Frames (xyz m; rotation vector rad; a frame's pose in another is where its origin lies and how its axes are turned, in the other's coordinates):
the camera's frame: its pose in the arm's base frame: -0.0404 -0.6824 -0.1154 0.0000 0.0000 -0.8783
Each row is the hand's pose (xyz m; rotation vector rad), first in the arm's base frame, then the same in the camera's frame.
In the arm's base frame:
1: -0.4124 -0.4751 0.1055 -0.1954 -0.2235 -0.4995
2: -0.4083 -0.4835 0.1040 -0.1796 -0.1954 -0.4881
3: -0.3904 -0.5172 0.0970 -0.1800 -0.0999 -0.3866
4: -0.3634 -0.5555 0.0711 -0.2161 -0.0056 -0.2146
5: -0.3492 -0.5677 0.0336 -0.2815 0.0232 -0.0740
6: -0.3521 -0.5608 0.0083 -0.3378 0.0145 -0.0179
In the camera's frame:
1: -0.3971 -0.1540 0.2209 -0.0815 -0.2840 0.3724
2: -0.3880 -0.1562 0.2194 -0.0792 -0.2523 0.3851
3: -0.3506 -0.1639 0.2124 -0.1209 -0.1676 0.4886
4: -0.3039 -0.1676 0.1865 -0.1964 -0.0985 0.6603
5: -0.2854 -0.1644 0.1490 -0.2718 -0.1014 0.7983
6: -0.2926 -0.1623 0.1237 -0.3217 -0.1346 0.8518

